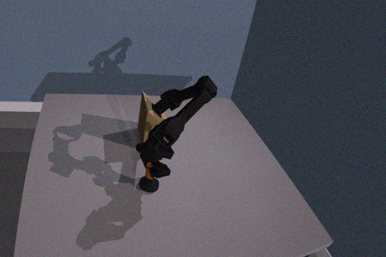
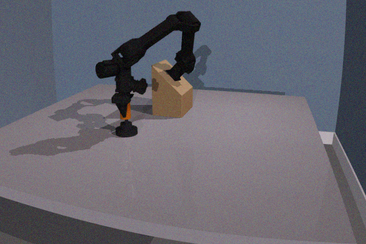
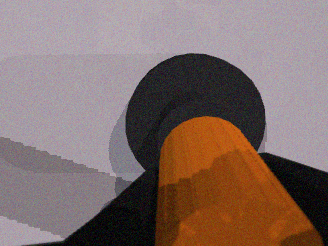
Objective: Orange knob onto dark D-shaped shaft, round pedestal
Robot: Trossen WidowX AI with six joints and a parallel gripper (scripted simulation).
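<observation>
Now: gripper tip 20 mm below the orange knob. From my gripper tip the other things lie so: dark round pedestal (40 mm below).
</observation>
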